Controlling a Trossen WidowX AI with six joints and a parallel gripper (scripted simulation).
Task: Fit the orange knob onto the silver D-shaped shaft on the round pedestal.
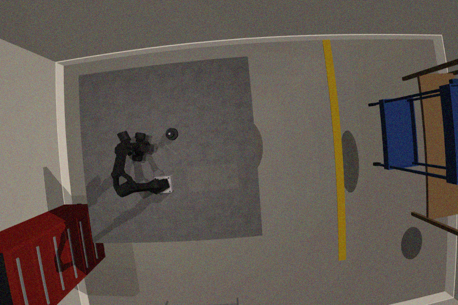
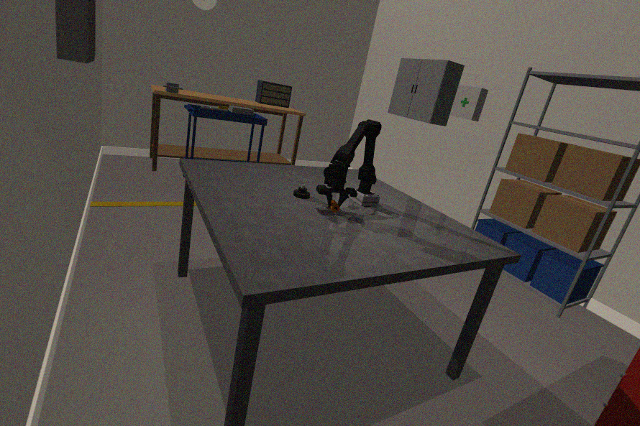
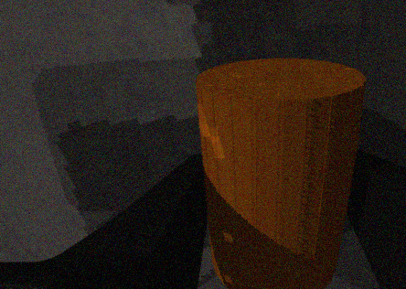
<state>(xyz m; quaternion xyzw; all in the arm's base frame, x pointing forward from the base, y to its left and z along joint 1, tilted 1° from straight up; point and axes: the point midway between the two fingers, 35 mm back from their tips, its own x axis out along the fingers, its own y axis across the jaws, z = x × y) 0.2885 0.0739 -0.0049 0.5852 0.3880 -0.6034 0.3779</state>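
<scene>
Now: the orange knob 10 mm behind my gripper tip, 10 mm to the right of it and 10 mm above it. The rest, counted from my gripper tip: dark round pedestal 30 mm ahead, 210 mm to the right, 10 mm above.
</scene>
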